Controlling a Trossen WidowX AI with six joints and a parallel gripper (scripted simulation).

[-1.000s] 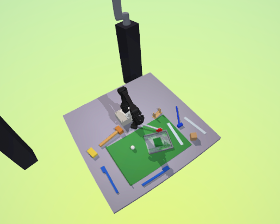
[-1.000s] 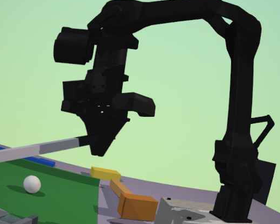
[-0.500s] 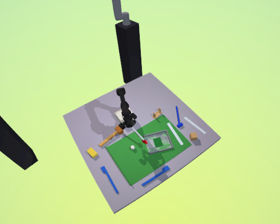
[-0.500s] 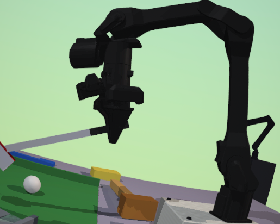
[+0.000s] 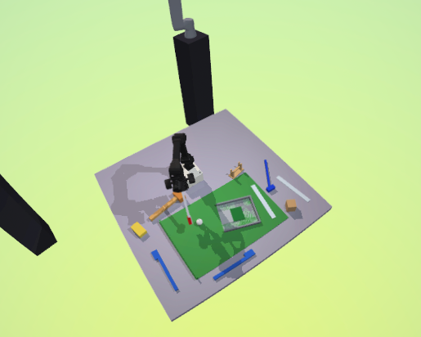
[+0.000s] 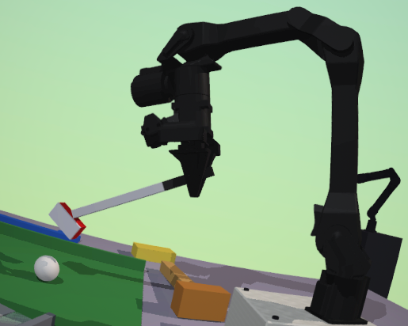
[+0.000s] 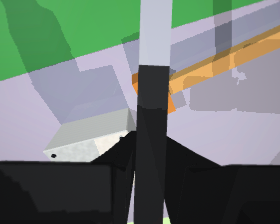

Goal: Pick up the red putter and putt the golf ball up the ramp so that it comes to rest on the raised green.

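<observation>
Right now the red putter is 10 cm ahead of my gripper tip, 5 cm to the right of it and 3 cm below it. The rest, counted from my gripper tip: white golf ball 20 cm ahead, 4 cm to the right, 17 cm below; then yellow block 4 cm behind, 37 cm to the right, 18 cm below; then wooden stand 7 cm ahead, 44 cm to the left, 16 cm below.
</observation>
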